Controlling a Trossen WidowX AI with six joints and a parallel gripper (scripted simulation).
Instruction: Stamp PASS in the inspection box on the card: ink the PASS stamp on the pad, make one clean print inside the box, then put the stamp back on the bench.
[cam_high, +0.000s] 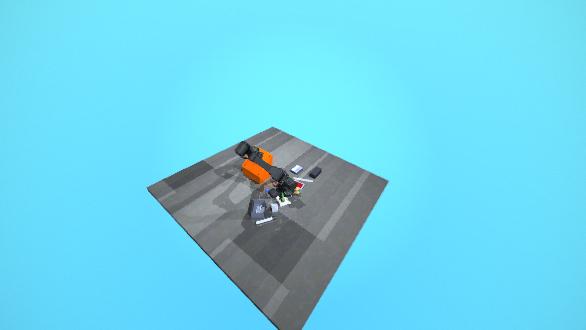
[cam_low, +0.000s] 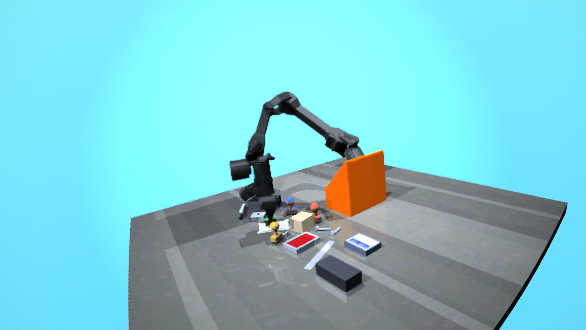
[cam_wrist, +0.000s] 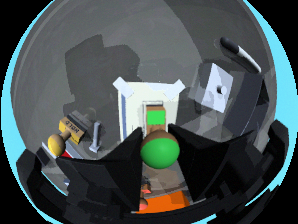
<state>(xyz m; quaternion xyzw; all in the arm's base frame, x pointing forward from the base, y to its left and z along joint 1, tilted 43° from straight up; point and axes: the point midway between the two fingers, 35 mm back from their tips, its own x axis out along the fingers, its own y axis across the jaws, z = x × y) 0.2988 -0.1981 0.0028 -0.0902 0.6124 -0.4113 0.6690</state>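
My gripper tip is right at the green-knobbed PASS stamp. Also, from my gripper tip: white card: 1 cm to the left, 3 cm below; tan block: 6 cm behind, 10 cm to the left, 1 cm below; yellow-brown knobbed stamp: 5 cm ahead, 11 cm to the left, 1 cm below.
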